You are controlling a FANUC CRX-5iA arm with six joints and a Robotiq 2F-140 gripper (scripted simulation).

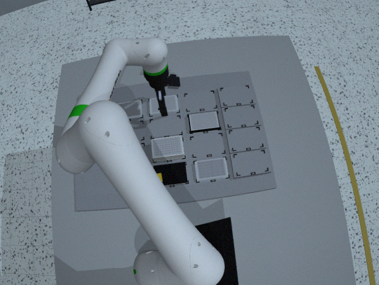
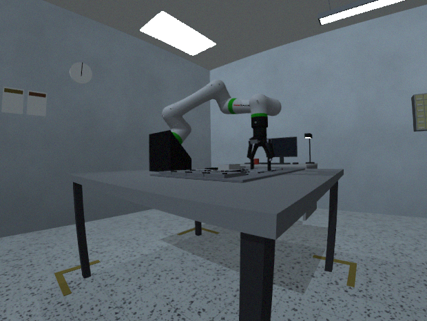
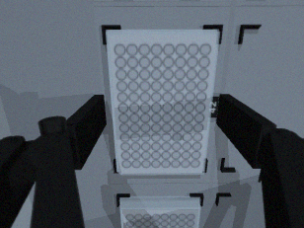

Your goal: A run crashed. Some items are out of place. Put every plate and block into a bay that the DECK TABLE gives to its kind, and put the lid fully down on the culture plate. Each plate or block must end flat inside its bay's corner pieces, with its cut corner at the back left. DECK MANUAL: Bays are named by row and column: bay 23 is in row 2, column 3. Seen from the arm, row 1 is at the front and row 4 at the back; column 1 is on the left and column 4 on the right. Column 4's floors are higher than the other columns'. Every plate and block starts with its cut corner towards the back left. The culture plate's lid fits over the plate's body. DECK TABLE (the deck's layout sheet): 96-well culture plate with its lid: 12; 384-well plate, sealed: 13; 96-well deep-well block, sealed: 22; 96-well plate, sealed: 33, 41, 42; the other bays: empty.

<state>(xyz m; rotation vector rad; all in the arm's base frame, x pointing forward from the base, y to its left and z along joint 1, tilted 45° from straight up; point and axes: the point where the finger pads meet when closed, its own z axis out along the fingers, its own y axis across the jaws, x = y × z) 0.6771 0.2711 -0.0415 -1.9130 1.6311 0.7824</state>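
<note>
Right now the 96-well plate is 20 mm below my hand. The rest, counted from my hand: white plate (160 mm to the left, 20 mm below, 20 mm behind); deep-well block (210 mm behind, 20 mm to the right, 10 mm below); dark-sided plate (180 mm to the right, 90 mm behind, 20 mm below).
</note>
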